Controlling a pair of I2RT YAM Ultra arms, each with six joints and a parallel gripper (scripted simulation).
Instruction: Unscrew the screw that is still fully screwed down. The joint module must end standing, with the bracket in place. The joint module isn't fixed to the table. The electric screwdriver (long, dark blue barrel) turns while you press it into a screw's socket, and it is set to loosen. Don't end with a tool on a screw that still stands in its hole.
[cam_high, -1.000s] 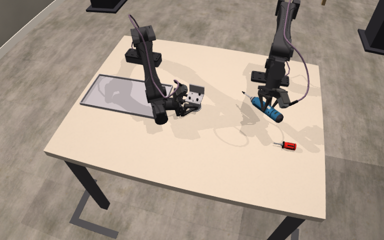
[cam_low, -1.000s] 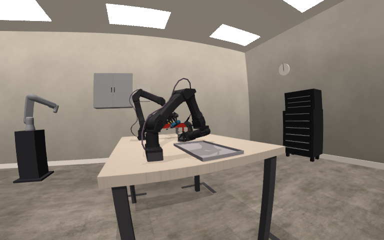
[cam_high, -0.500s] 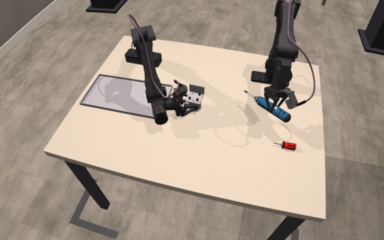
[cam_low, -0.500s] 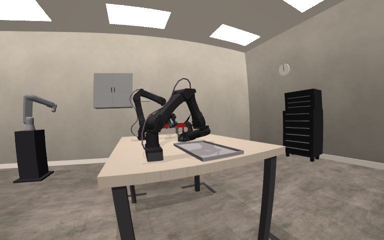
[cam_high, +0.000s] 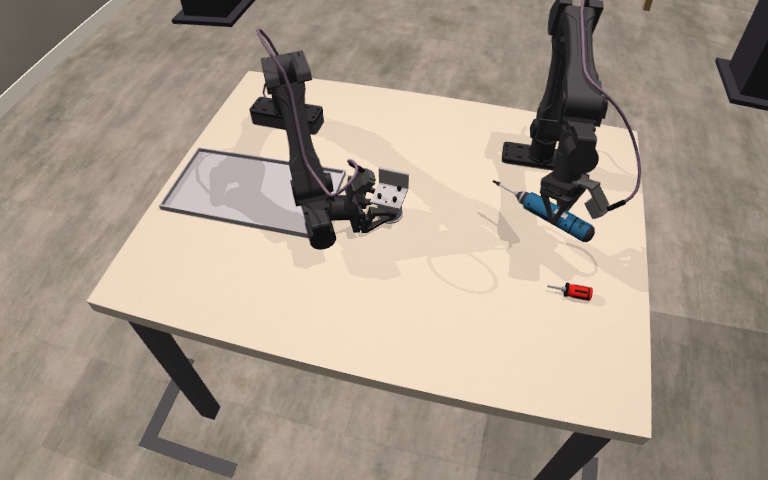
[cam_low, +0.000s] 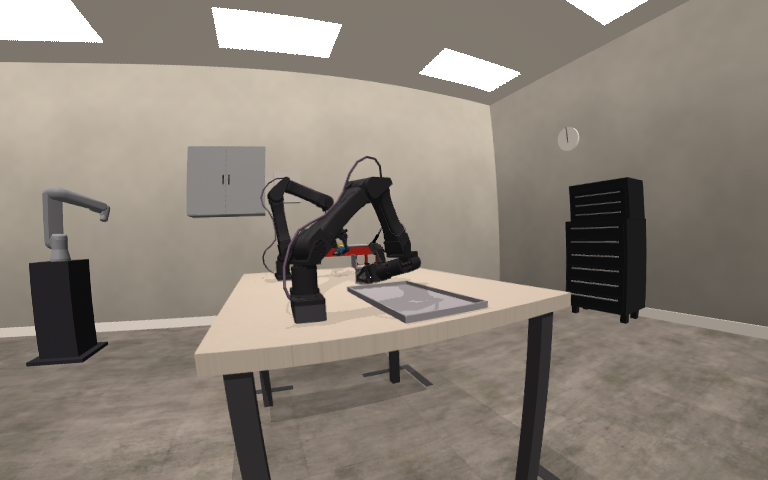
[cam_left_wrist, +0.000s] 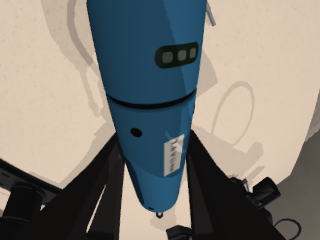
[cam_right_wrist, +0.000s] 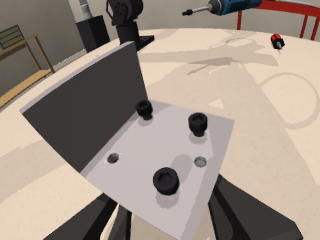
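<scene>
The grey L-shaped bracket lies 50 mm above my right hand. The rest, counted from my right hand: shallow grey tray: 350 mm to the right, 20 mm below; then small red-handled screwdriver: 140 mm ahead, 430 mm to the left, 10 mm below.
</scene>
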